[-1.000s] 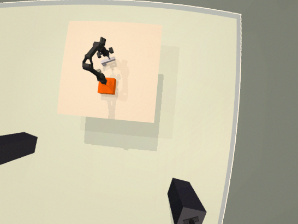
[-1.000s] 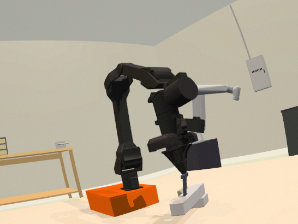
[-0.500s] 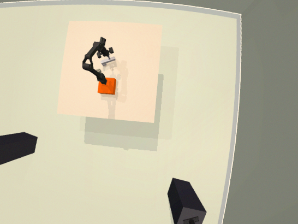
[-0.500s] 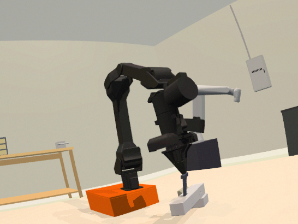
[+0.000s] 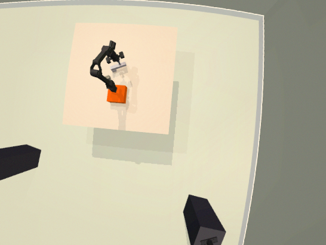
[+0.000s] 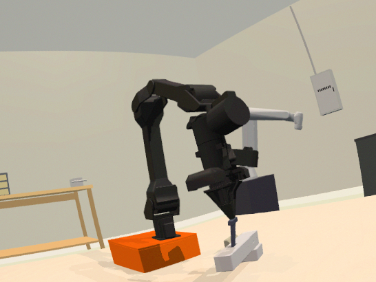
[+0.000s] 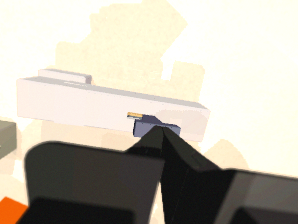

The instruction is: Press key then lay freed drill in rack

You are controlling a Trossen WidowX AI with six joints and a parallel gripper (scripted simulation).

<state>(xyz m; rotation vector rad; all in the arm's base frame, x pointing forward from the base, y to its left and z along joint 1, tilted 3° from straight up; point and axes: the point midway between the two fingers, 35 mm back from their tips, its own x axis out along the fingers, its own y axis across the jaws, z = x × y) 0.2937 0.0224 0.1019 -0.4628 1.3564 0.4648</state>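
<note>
Now: gripper tip 30 mm above the blue key and 10 mm past it. From my gripper tip the other things lie so: drill: 80 mm below, 40 mm to the left, 40 mm behind; rack: 190 mm behind, 120 mm to the left, 110 mm below.
</note>
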